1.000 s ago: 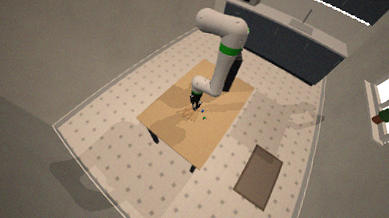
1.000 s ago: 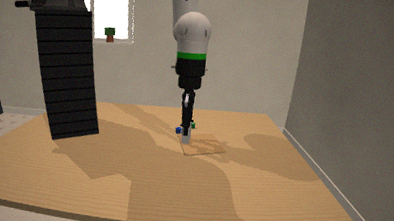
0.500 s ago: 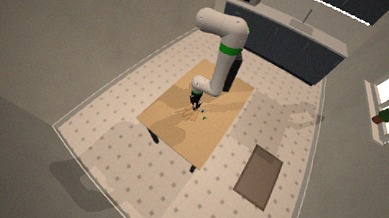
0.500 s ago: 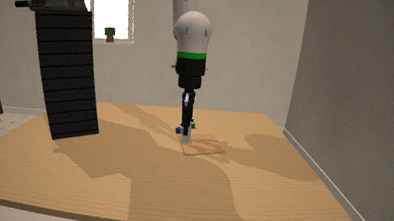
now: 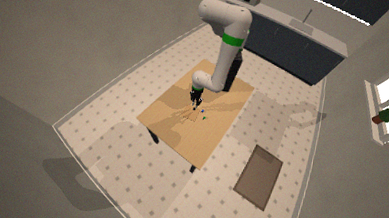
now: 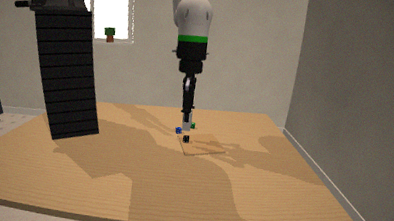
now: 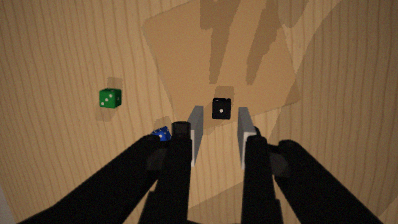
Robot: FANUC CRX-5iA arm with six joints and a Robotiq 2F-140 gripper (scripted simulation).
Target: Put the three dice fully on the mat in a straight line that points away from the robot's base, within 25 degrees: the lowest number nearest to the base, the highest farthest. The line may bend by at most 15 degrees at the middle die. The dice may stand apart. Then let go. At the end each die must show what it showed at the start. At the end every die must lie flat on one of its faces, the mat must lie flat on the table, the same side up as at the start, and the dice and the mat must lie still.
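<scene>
Right now my hand is 8 cm to the right of the blue die, 8 cm above it and 3 cm past it. The rest, counted from my hand: black die 8 cm below; green die 13 cm to the left, 8 cm below, 3 cm ahead; tan mat 9 cm below, 5 cm ahead, 1 cm to the right.
</scene>
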